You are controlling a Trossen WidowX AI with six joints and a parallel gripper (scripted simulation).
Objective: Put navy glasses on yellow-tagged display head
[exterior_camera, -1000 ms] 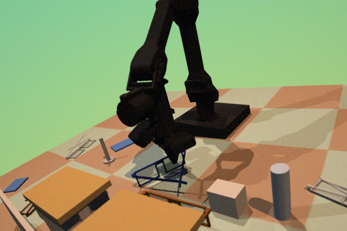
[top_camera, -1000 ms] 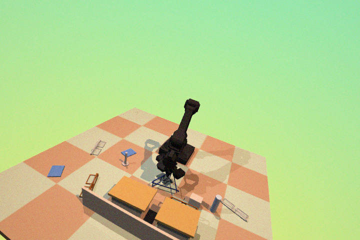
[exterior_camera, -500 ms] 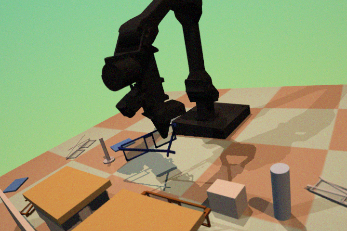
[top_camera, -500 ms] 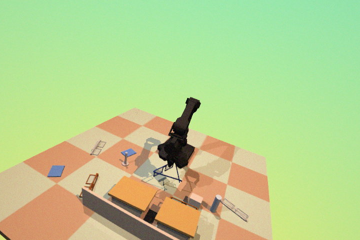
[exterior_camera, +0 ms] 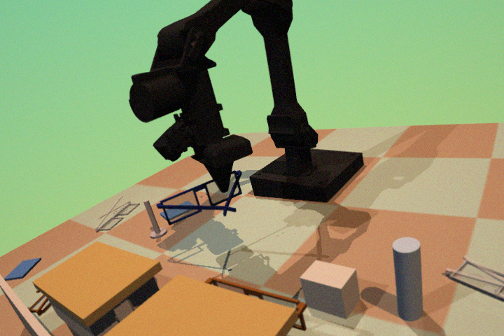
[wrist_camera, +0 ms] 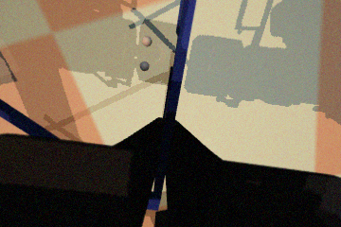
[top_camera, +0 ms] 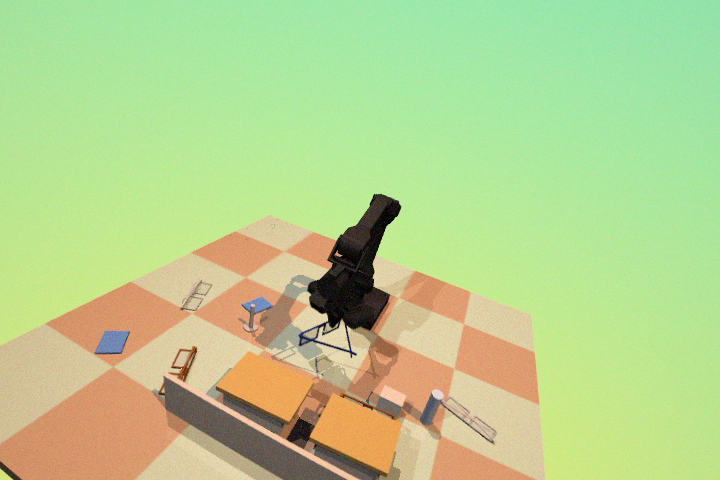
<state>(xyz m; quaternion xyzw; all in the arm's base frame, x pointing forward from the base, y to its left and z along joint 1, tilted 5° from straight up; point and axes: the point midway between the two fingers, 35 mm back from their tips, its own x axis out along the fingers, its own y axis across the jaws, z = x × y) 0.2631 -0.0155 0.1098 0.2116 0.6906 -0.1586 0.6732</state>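
Now: the grey post stand 240 mm to the right of my gripper tip, 90 mm below it and 10 mm behind it. From my gripper tip the other things lie so: low wall: 350 mm ahead, 60 mm below, 30 mm to the left.
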